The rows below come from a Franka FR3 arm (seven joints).
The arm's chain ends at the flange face. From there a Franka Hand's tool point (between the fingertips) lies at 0.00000 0.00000 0.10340 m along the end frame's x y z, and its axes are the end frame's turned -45 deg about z.
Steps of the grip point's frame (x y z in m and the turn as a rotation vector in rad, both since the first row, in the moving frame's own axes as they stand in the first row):
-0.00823 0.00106 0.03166 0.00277 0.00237 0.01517
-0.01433 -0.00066 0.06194 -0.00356 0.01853 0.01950
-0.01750 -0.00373 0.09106 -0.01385 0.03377 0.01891
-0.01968 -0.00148 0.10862 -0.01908 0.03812 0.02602
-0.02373 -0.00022 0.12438 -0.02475 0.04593 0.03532
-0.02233 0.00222 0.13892 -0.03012 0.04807 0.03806
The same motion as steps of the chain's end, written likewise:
-0.00504 0.00695 0.03166 0.00363 -0.00028 0.01517
-0.01223 0.01074 0.06196 0.01059 0.01562 0.01950
-0.01851 0.01116 0.09113 0.01409 0.03367 0.01891
-0.01916 0.01421 0.10871 0.01346 0.04045 0.02602
-0.02213 0.01808 0.12452 0.01498 0.04998 0.03532
-0.01996 0.01856 0.13909 0.01269 0.05529 0.03806

